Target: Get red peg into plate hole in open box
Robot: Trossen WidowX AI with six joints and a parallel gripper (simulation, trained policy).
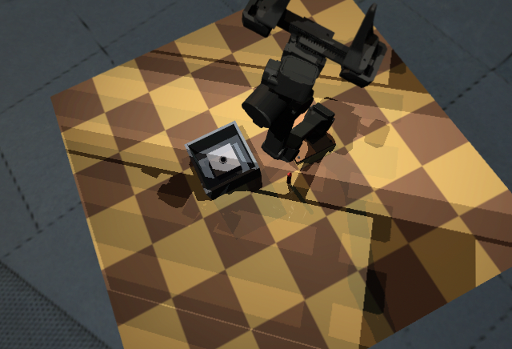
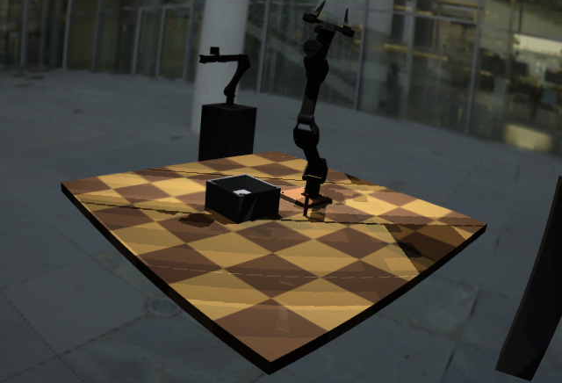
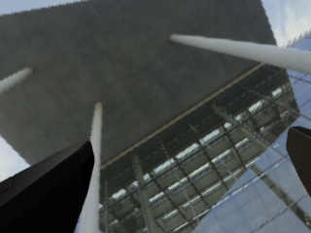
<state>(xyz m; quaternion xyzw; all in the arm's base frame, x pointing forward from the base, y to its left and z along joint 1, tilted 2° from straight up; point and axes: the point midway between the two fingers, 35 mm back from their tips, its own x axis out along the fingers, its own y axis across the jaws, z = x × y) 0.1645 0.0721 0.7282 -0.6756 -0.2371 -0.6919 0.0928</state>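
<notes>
Right now the red peg is 74 cm below my gripper tip, 3 cm ahead of it and 1 cm to the right of it. Also, from my gripper tip: dark box: 75 cm below, 20 cm to the right, 17 cm ahead; grey plate: 73 cm below, 20 cm to the right, 17 cm ahead.
</notes>
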